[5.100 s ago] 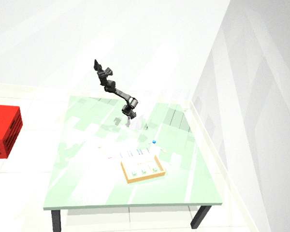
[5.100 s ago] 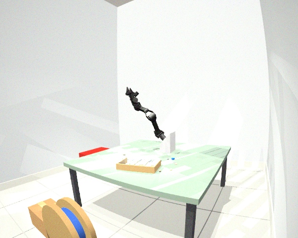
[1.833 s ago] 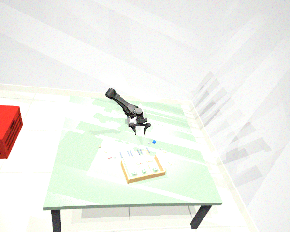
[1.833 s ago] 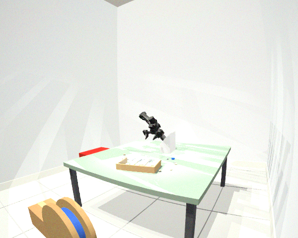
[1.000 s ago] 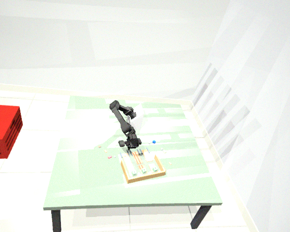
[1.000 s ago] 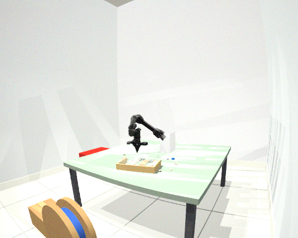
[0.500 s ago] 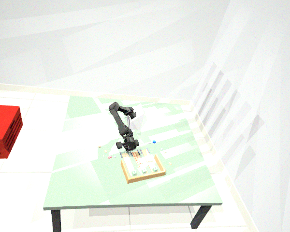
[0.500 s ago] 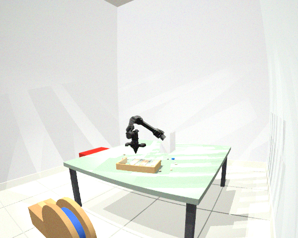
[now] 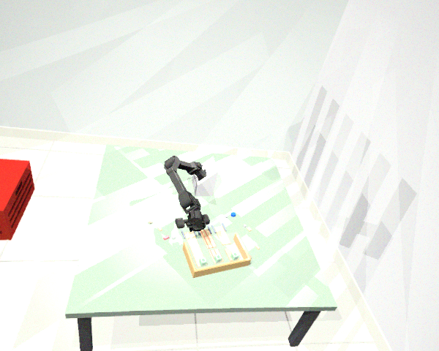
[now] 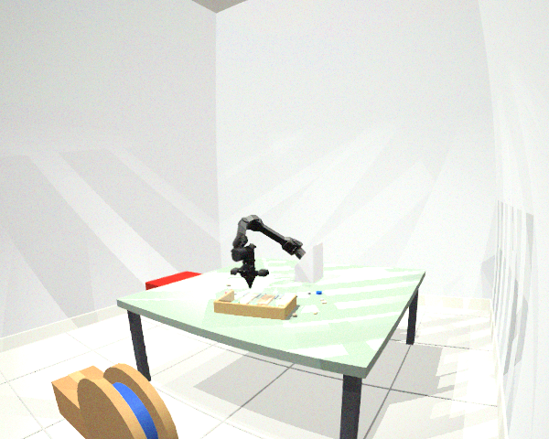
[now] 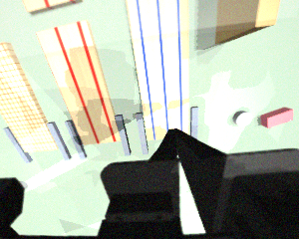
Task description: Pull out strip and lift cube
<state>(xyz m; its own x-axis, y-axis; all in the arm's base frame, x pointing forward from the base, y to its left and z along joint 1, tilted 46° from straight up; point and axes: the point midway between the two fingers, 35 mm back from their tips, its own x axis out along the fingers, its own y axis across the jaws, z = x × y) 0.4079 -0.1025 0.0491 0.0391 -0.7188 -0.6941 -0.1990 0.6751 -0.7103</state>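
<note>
The pink block is 13 cm to the right of my gripper tip, 4 cm below it and 1 cm ahead of it. Round my gripper tip: blue piece 30 cm to the left, 17 cm behind, 4 cm below.
</note>
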